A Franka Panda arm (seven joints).
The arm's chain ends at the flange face. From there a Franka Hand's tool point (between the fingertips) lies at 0.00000 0.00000 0.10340 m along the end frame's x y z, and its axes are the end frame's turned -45 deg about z.
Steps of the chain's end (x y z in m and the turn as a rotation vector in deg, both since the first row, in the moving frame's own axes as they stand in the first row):
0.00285, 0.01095, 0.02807, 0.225, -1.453, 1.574
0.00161, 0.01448, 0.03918, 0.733, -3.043, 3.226
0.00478, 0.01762, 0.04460, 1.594, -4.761, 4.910
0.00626, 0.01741, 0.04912, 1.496, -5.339, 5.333
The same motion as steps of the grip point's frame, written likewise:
-0.00726, 0.00760, 0.02804, 1.187, -0.868, 1.574
-0.01191, 0.00648, 0.03903, 2.670, -1.633, 3.226
-0.01276, 0.00758, 0.04420, 4.494, -2.239, 4.910
-0.01237, 0.00781, 0.04864, 4.833, -2.717, 5.333

